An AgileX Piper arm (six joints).
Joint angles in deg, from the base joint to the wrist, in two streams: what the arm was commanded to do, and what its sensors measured. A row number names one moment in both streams.
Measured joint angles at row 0:
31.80, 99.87, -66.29, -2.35, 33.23, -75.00
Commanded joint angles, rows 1 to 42:
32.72, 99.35, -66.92, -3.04, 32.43, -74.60
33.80, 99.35, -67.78, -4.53, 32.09, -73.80
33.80, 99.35, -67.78, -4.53, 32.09, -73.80
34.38, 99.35, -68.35, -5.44, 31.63, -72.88
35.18, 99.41, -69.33, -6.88, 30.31, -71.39
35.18, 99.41, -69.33, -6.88, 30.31, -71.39
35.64, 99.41, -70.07, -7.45, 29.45, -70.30
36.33, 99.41, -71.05, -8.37, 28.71, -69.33
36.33, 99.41, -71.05, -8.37, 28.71, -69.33
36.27, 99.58, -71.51, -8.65, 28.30, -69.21
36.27, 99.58, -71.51, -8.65, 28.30, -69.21
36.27, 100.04, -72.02, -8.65, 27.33, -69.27
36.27, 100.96, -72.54, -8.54, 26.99, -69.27
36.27, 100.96, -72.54, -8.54, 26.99, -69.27
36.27, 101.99, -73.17, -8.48, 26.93, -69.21
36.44, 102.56, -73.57, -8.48, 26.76, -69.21
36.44, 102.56, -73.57, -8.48, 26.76, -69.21
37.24, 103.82, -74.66, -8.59, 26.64, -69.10
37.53, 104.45, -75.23, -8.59, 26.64, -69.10
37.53, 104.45, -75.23, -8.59, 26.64, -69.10
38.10, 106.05, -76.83, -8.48, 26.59, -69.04
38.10, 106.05, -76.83, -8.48, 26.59, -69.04
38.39, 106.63, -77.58, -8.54, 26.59, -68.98
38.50, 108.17, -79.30, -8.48, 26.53, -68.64
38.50, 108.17, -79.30, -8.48, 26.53, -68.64
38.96, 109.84, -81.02, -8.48, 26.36, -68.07
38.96, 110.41, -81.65, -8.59, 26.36, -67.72
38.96, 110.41, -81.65, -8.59, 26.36, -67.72
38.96, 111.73, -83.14, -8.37, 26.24, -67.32
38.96, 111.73, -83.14, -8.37, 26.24, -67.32
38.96, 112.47, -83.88, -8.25, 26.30, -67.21
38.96, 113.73, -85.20, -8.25, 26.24, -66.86
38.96, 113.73, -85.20, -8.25, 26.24, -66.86
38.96, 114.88, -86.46, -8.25, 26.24, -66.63
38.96, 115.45, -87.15, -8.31, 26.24, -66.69
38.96, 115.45, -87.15, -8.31, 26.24, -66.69
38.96, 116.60, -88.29, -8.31, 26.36, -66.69
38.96, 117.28, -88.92, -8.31, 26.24, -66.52
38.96, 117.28, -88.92, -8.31, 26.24, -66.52
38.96, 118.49, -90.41, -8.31, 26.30, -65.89
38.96, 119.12, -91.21, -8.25, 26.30, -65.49
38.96, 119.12, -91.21, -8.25, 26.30, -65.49
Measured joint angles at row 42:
38.85, 117.63, -89.27, -8.31, 26.41, -66.92
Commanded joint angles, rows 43 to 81:
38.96, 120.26, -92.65, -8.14, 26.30, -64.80
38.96, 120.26, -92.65, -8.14, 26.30, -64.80
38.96, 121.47, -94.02, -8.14, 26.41, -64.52
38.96, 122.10, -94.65, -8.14, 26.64, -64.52
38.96, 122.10, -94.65, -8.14, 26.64, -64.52
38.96, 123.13, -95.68, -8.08, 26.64, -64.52
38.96, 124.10, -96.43, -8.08, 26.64, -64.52
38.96, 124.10, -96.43, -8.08, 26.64, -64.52
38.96, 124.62, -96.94, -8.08, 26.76, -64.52
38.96, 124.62, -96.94, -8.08, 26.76, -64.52
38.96, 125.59, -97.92, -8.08, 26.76, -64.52
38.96, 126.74, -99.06, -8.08, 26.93, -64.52
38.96, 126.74, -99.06, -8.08, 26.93, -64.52
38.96, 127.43, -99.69, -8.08, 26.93, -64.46
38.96, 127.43, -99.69, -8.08, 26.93, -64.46
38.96, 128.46, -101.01, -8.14, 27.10, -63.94
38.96, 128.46, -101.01, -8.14, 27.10, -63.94
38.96, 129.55, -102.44, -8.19, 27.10, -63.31
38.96, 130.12, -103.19, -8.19, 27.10, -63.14
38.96, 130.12, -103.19, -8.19, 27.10, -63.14
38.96, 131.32, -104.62, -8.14, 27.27, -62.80
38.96, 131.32, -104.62, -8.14, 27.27, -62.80
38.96, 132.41, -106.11, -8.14, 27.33, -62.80
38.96, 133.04, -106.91, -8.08, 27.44, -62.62
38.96, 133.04, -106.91, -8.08, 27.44, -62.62
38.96, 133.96, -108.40, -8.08, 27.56, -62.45
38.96, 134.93, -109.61, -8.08, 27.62, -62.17
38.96, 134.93, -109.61, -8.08, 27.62, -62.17
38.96, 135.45, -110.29, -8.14, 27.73, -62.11
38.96, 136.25, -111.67, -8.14, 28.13, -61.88
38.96, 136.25, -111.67, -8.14, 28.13, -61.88
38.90, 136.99, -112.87, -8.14, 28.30, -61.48
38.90, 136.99, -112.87, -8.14, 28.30, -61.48
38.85, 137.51, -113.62, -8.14, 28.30, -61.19
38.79, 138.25, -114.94, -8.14, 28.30, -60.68
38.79, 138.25, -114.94, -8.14, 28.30, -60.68
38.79, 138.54, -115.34, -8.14, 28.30, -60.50
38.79, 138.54, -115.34, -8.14, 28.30, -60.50
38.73, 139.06, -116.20, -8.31, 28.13, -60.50
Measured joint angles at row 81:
38.85, 138.43, -114.76, -8.08, 27.96, -61.31
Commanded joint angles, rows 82 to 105:
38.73, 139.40, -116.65, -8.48, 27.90, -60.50
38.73, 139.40, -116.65, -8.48, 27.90, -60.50
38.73, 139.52, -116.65, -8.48, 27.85, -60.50
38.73, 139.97, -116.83, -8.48, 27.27, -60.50
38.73, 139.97, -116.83, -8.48, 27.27, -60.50
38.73, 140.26, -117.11, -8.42, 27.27, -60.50
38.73, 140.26, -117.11, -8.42, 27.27, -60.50
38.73, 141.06, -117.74, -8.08, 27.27, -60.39
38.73, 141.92, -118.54, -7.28, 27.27, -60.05
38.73, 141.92, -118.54, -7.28, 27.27, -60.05
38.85, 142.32, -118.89, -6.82, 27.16, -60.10
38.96, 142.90, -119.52, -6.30, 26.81, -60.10
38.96, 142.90, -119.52, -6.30, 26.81, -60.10
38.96, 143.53, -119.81, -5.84, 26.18, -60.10
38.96, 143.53, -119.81, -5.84, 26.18, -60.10
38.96, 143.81, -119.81, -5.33, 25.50, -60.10
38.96, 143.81, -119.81, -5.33, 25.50, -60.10
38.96, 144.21, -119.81, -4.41, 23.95, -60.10
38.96, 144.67, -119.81, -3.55, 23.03, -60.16
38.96, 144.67, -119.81, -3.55, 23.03, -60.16
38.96, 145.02, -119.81, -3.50, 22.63, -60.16
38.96, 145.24, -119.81, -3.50, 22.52, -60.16
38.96, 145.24, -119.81, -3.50, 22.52, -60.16
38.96, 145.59, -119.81, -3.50, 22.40, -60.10
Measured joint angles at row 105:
38.85, 144.96, -119.46, -3.84, 23.15, -60.91
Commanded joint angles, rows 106 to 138:
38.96, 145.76, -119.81, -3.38, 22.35, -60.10
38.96, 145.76, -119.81, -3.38, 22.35, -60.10
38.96, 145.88, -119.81, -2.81, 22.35, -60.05
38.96, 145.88, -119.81, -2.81, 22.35, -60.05
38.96, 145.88, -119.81, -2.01, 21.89, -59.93
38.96, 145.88, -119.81, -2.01, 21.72, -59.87
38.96, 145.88, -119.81, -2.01, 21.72, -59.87
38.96, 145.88, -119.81, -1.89, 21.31, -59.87
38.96, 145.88, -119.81, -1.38, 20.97, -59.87
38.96, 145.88, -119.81, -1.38, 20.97, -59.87
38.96, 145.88, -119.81, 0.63, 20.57, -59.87
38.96, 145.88, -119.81, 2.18, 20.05, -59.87
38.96, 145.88, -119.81, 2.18, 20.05, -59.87
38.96, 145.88, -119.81, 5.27, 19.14, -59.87
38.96, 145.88, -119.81, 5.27, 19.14, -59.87
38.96, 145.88, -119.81, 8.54, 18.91, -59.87
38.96, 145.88, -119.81, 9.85, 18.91, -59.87
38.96, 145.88, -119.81, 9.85, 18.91, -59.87
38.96, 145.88, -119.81, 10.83, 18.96, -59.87
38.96, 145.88, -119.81, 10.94, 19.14, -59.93
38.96, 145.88, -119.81, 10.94, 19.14, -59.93
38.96, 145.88, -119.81, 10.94, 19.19, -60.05
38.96, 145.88, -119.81, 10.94, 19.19, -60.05
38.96, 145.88, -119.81, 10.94, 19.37, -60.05
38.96, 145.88, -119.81, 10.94, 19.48, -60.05
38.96, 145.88, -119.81, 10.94, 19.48, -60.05
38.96, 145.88, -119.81, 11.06, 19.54, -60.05
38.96, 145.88, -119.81, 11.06, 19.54, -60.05
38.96, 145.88, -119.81, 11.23, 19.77, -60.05
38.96, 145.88, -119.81, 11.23, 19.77, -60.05
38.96, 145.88, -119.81, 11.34, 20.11, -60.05
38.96, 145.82, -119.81, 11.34, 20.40, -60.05
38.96, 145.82, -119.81, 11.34, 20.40, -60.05
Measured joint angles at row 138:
38.85, 145.99, -119.63, 10.20, 17.99, -60.16
